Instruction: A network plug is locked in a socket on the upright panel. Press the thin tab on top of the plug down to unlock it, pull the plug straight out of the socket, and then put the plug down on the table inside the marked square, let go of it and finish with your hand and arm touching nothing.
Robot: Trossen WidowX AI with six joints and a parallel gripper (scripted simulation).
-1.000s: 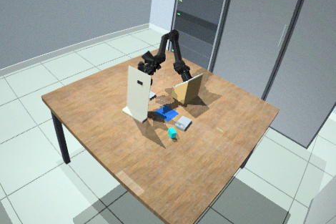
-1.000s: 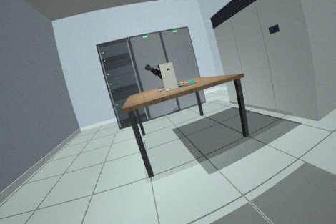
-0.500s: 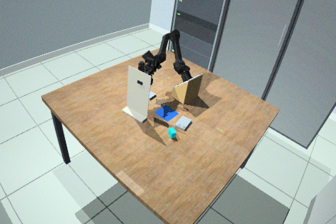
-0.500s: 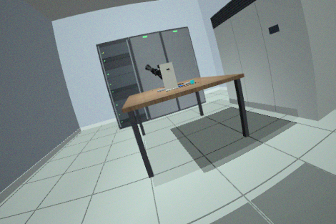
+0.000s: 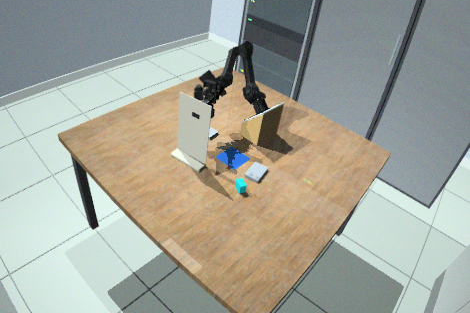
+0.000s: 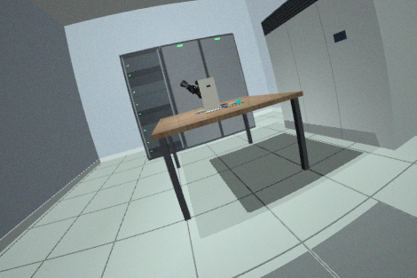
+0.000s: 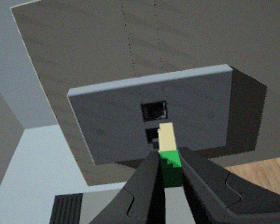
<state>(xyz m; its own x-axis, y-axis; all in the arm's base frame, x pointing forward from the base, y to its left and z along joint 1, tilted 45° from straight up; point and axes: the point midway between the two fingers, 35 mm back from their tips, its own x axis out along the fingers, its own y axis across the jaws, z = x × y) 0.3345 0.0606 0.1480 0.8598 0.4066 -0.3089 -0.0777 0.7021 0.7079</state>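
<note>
Now: gripper tip 24 cm above the blue marked square, 14 cm to the right of it and 11 cm past it. Round my gripper tip: teal cube (31 cm to the left, 22 cm below); then white panel (10 cm below, 7 cm ahead, 4 cm to the left); then network plug (right at my gripper tip).
</note>
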